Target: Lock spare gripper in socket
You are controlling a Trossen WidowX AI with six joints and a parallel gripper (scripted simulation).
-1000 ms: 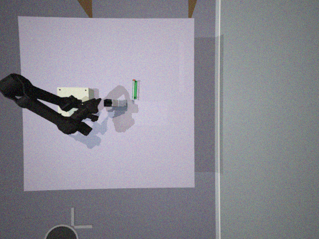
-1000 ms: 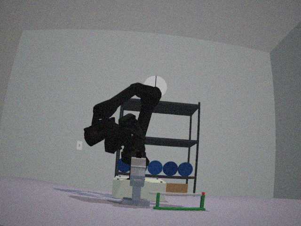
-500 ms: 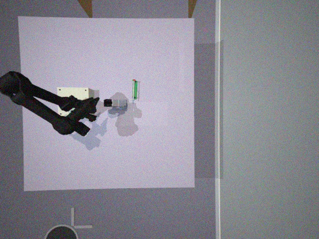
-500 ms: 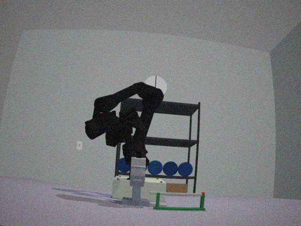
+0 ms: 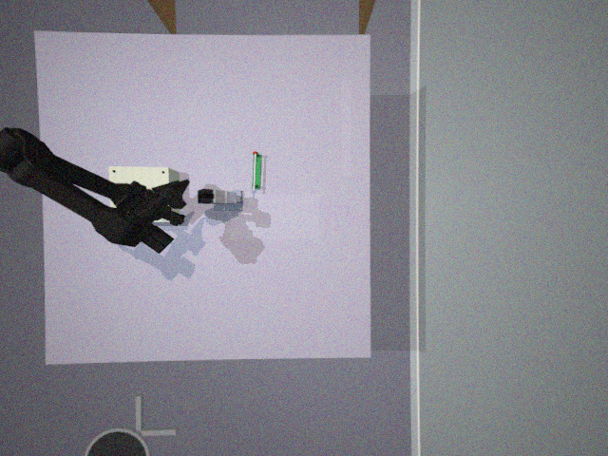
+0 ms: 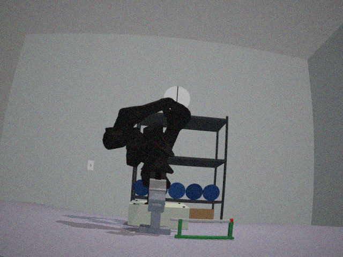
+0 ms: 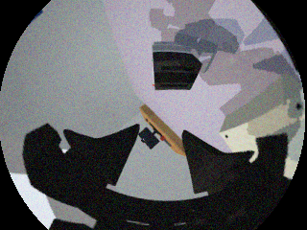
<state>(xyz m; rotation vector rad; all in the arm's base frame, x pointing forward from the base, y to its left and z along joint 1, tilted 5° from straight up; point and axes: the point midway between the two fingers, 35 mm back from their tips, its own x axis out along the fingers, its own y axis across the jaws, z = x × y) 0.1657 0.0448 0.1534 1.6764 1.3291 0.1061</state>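
My gripper tip is 180 mm short of the green cradle, 180 mm above it and 110 mm to the right of it. From my gripper tip the other things lie so: black spare gripper 90 mm below, 80 mm ahead, 30 mm to the right; socket 150 mm below, 100 mm ahead, 20 mm to the right.
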